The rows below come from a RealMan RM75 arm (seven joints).
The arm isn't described. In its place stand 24 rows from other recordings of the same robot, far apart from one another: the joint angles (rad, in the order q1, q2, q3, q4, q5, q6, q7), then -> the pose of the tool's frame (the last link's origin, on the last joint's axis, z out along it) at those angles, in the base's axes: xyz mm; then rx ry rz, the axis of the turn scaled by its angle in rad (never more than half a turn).
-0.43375, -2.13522, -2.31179, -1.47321, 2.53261, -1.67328, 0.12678 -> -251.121, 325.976, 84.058, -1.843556, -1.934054, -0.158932
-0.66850, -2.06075, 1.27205, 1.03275, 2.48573, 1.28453, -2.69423 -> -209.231, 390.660, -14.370, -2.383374, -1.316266, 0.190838
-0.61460, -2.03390, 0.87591, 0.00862, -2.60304, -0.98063, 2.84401 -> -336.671, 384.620, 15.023, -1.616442, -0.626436, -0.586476
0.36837, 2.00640, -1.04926, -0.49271, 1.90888, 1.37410, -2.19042 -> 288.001, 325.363, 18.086, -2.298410, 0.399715, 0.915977
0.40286, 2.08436, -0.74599, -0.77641, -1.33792, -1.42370, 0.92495 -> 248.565, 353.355, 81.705, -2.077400, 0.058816, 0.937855
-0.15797, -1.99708, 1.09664, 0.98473, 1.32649, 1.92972, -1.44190 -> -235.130, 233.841, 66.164, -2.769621, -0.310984, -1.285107
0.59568, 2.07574, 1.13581, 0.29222, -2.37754, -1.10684, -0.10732 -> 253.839, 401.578, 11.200, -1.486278, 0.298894, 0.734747
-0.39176, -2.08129, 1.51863, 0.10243, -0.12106, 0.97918, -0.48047 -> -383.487, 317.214, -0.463, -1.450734, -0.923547, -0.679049
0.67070, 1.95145, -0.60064, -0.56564, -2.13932, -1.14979, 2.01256 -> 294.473, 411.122, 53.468, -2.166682, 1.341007, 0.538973
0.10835, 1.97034, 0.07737, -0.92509, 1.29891, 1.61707, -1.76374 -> 418.792, 173.698, 218.995, -1.629750, 0.759311, 0.604637
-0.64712, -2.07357, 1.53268, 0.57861, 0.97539, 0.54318, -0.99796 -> -205.313, 430.138, -53.009, -2.244634, -0.420961, -0.476700
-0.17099, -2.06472, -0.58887, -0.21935, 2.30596, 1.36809, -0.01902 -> -349.271, 229.954, -36.213, -1.737839, -0.416524, -0.637745
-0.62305, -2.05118, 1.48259, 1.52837, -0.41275, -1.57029, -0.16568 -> -149.146, 364.008, 22.112, -2.046306, -1.418398, 0.296811
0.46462, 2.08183, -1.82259, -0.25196, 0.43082, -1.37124, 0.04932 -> 273.500, 352.476, 27.827, -1.455003, 0.189892, 0.884266
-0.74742, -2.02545, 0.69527, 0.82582, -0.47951, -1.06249, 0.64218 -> -281.107, 435.027, 65.100, -1.971205, -1.386227, -0.088804
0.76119, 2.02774, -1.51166, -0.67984, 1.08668, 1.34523, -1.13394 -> 202.768, 343.222, -79.575, 2.978104, -0.740607, 0.231674
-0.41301, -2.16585, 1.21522, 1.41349, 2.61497, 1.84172, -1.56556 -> -231.356, 281.983, 4.800, 3.028659, 0.012152, -0.580866
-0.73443, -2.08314, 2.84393, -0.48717, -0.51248, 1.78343, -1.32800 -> -255.339, 329.064, 6.423, -2.545085, -0.874835, -1.097663
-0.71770, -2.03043, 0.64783, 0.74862, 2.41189, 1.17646, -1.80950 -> -271.175, 417.057, 40.017, -2.424114, -0.858351, -0.130471
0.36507, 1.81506, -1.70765, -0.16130, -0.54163, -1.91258, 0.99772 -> 293.447, 251.178, 58.637, -2.406702, 0.519933, 1.453266
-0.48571, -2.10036, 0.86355, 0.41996, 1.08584, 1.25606, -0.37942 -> -264.581, 367.992, 18.316, -1.949616, 0.016702, -0.732267
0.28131, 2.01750, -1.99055, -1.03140, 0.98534, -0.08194, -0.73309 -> 247.281, 367.130, -50.740, -1.993393, 0.563390, 0.260184
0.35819, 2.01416, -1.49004, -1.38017, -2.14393, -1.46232, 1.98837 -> 200.088, 305.350, -13.579, -2.984264, 0.388191, -0.136094
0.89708, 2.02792, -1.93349, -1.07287, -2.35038, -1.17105, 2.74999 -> 105.459, 361.984, -104.113, -2.762304, 0.553537, -0.541058
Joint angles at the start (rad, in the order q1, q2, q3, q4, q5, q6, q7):
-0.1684 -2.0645 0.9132 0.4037 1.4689 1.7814 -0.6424
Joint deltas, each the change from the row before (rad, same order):
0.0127 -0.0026 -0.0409 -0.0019 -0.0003 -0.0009 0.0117
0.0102 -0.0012 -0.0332 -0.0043 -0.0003 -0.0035 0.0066
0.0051 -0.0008 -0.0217 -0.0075 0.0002 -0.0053 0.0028
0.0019 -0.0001 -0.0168 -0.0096 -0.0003 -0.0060 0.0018
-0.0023 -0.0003 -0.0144 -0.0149 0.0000 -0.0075 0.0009
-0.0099 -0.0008 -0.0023 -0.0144 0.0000 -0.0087 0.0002
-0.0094 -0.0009 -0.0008 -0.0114 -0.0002 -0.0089 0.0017
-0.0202 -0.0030 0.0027 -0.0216 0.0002 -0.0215 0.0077
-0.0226 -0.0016 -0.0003 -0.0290 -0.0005 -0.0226 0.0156
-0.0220 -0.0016 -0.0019 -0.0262 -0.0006 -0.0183 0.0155
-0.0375 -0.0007 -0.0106 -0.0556 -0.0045 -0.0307 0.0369
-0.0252 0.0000 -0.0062 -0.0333 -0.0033 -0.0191 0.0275
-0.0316 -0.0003 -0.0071 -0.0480 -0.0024 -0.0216 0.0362
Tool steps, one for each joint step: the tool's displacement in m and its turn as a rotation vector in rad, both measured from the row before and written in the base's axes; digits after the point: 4 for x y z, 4 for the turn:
-0.0047 -0.0014 0.0044 0.0422 -0.0029 0.0277
-0.0045 -0.0014 0.0034 0.0316 -0.0024 0.0282
-0.0032 -0.0009 0.0014 0.0175 -0.0032 0.0230
-0.0025 -0.0003 0.0007 0.0122 -0.0037 0.0200
-0.0018 0.0004 -0.0006 0.0070 -0.0067 0.0195
0.0006 0.0023 -0.0024 -0.0039 -0.0052 0.0071
0.0008 0.0024 -0.0022 -0.0030 -0.0021 0.0044
0.0021 0.0051 -0.0056 -0.0077 0.0014 0.0053
0.0019 0.0052 -0.0058 -0.0036 0.0036 0.0058
0.0024 0.0050 -0.0050 -0.0017 0.0028 0.0019
0.0034 0.0076 -0.0082 0.0057 0.0044 0.0086
0.0028 0.0053 -0.0049 0.0057 0.0072 0.0002
0.0041 0.0051 -0.0074 0.0014 0.0061 0.0000

